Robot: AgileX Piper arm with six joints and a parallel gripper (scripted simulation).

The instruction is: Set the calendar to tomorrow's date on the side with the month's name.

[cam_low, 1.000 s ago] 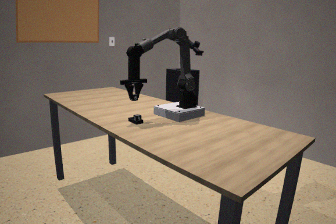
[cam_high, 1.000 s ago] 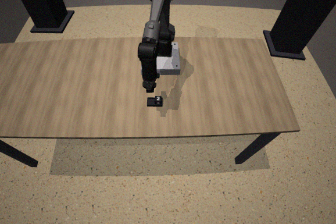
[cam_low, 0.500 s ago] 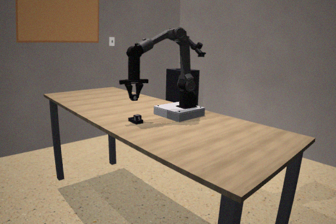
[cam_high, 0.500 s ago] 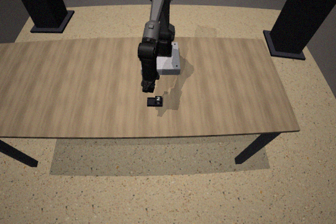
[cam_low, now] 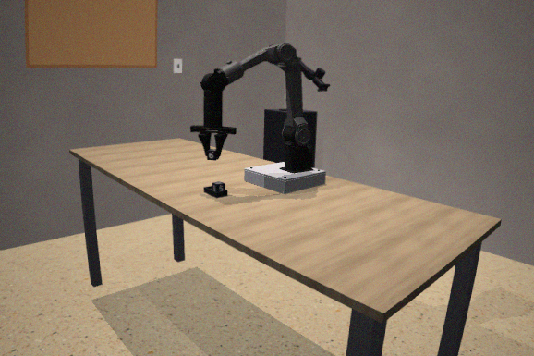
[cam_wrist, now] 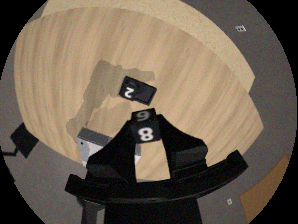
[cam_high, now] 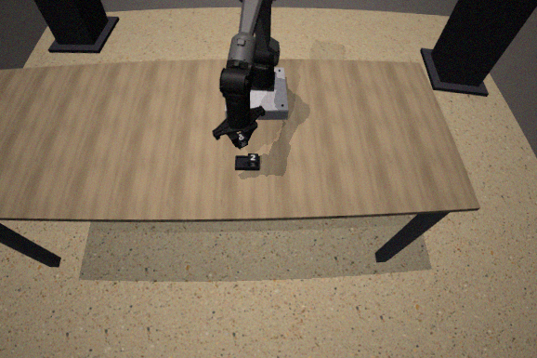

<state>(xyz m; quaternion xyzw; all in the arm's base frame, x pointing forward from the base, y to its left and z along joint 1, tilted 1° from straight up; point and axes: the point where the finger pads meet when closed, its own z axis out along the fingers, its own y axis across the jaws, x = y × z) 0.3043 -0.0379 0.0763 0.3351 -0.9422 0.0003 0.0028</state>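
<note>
Now: the black calendar tray 2 cm to the left of my hand and 12 cm below it.
</note>
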